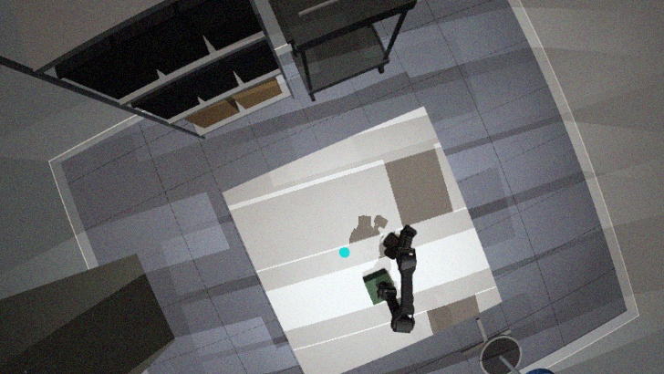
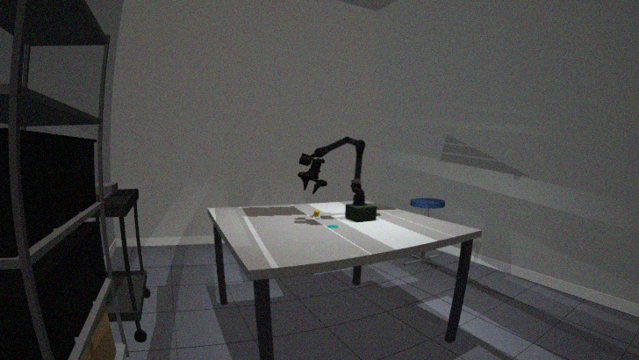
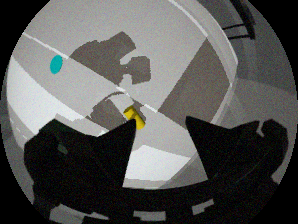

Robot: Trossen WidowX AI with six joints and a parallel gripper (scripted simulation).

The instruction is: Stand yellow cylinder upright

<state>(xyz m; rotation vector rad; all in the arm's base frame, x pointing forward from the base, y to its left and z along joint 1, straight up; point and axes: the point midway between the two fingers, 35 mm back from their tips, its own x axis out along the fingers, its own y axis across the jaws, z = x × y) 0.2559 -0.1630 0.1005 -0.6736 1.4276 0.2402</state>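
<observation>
The yellow tall cylinder is 14 cm below my gripper tip, 6 cm behind it and 1 cm to the right of it. Also, from my gripper tip: cyan circle 30 cm to the left, 16 cm below, 2 cm behind.
</observation>
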